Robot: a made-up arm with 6 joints. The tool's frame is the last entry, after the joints. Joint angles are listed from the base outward.
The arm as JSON. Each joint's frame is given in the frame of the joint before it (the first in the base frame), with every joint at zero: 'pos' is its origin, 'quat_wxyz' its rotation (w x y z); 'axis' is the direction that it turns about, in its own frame. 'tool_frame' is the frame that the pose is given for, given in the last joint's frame.
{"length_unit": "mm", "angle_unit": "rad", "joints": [
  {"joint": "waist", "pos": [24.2, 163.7, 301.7], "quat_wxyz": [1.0, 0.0, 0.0, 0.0], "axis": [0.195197, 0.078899, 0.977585]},
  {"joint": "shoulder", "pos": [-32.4, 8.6, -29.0], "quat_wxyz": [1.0, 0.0, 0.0, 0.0], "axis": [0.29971, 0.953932, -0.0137]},
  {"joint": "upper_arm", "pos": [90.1, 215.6, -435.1], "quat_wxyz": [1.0, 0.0, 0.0, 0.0], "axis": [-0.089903, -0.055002, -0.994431]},
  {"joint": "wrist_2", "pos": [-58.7, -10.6, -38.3], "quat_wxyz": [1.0, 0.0, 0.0, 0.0], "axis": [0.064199, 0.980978, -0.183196]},
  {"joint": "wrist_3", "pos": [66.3, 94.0, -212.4], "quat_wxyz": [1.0, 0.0, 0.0, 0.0], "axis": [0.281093, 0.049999, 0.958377]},
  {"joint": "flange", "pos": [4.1, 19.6, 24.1], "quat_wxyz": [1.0, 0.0, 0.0, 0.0], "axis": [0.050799, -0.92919, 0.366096]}
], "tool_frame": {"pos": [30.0, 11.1, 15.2], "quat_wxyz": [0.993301, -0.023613, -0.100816, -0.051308]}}
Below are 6 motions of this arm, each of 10 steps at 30 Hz.
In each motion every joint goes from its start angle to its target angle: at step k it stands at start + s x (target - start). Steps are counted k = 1, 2, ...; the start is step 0. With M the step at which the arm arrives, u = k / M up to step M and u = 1 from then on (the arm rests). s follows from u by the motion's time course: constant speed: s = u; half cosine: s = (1 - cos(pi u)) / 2; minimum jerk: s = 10 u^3 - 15 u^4 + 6 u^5.
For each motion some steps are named. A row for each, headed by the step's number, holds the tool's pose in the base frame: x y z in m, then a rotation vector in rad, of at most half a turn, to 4 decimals.
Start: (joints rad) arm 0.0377 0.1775 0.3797 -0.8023 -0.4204 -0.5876
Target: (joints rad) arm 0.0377 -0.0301 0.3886 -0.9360 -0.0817 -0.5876
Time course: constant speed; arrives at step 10
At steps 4, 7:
4: 0.1998 0.4641 -0.2720 -0.1025 -0.4316 -0.7833
7: 0.2338 0.4595 -0.2570 -0.1279 -0.5283 -0.6803

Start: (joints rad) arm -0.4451 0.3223 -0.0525 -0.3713 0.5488 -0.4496
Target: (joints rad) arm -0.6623 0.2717 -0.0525 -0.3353 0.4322 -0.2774
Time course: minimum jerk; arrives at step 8
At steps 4, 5, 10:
4: 0.2066 0.4605 -0.3682 -0.0109 0.0240 -0.1841
5: 0.2265 0.4397 -0.3707 -0.0242 -0.0180 -0.2466
10: 0.2490 0.4127 -0.3731 -0.0441 -0.0697 -0.3222

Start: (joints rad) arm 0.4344 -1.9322 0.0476 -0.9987 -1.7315 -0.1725
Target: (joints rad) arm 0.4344 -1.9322 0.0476 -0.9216 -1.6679 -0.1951
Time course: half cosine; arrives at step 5
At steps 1, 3, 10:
1: 0.3754 0.5381 0.5753 2.0426 -1.9635 -0.7825
3: 0.3826 0.5382 0.5782 1.9800 -1.9683 -0.7964
10: 0.3871 0.5382 0.5798 1.9413 -1.9700 -0.8043

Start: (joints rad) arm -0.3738 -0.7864 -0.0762 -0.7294 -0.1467 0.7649
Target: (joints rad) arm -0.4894 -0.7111 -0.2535 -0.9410 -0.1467 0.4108
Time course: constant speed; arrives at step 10
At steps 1, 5, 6, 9, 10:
1: 0.5790 0.1939 -0.0706 -0.7173 -2.2115 0.3850
5: 0.5675 0.1869 -0.0761 -0.6885 -2.1297 0.3632
6: 0.5645 0.1854 -0.0775 -0.6810 -2.1090 0.3574
9: 0.5551 0.1815 -0.0815 -0.6581 -2.0468 0.3388
10: 0.5519 0.1804 -0.0829 -0.6502 -2.0259 0.3323

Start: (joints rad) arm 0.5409 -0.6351 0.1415 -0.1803 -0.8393 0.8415
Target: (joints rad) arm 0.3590 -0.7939 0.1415 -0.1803 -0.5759 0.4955
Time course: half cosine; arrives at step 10
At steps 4, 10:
4: 0.3476 0.6173 -0.1451 -0.0393 -1.6917 -0.3639
10: 0.4477 0.5642 -0.1044 -0.0304 -1.6155 -0.3495

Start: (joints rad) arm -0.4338 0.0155 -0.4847 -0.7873 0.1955 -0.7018
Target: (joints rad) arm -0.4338 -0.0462 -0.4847 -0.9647 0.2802 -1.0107
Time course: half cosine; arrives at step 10
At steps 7, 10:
7: 0.3259 0.4235 -0.2791 -0.2686 -0.2733 -0.0061
10: 0.3327 0.4203 -0.2730 -0.2956 -0.2635 -0.0151

